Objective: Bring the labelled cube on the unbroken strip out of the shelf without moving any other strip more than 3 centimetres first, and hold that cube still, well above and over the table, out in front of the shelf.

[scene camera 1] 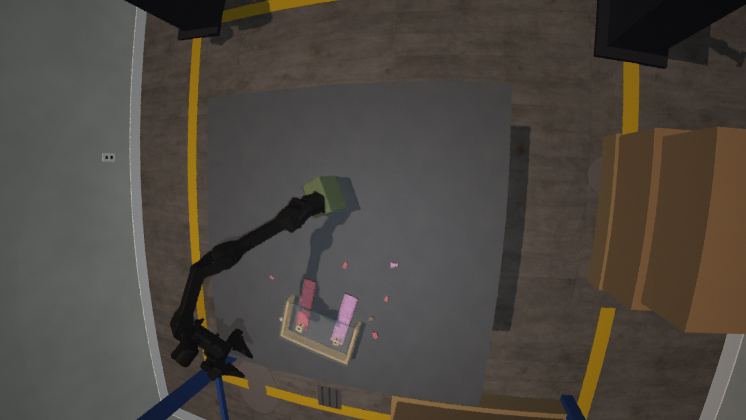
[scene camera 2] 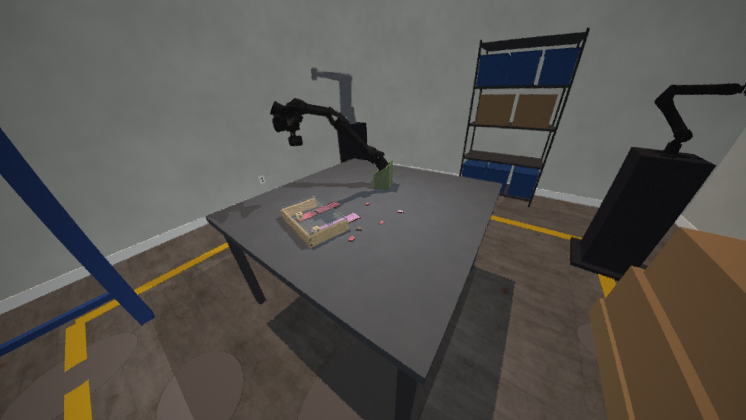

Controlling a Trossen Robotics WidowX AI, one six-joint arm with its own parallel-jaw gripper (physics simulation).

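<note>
A low pale-wood shelf [scene camera 1: 314, 348] [scene camera 2: 296, 229] with a clear top stands on the table. A red strip [scene camera 1: 308, 293] [scene camera 2: 327, 207] and a pink strip [scene camera 1: 348, 306] [scene camera 2: 353, 217] lie partly inside it, their outer ends sticking out of its open side. A small beige cube with dark marks [scene camera 1: 299, 327] [scene camera 2: 298, 215] sits at the red strip's inner end, another [scene camera 1: 335, 341] [scene camera 2: 315, 229] at the pink strip's inner end. I cannot tell which strip is unbroken. My gripper [scene camera 1: 246, 364] is open and empty, raised high and off to the shelf's left in scene camera 1.
Small red pieces [scene camera 1: 345, 265] [scene camera 2: 351, 238], a pink piece [scene camera 1: 393, 265] [scene camera 2: 400, 211] and a brown piece [scene camera 1: 371, 318] [scene camera 2: 359, 229] lie scattered around the shelf. A green block [scene camera 1: 334, 194] [scene camera 2: 383, 177] stands at my arm's base on the grey table [scene camera 1: 417, 156] [scene camera 2: 375, 271].
</note>
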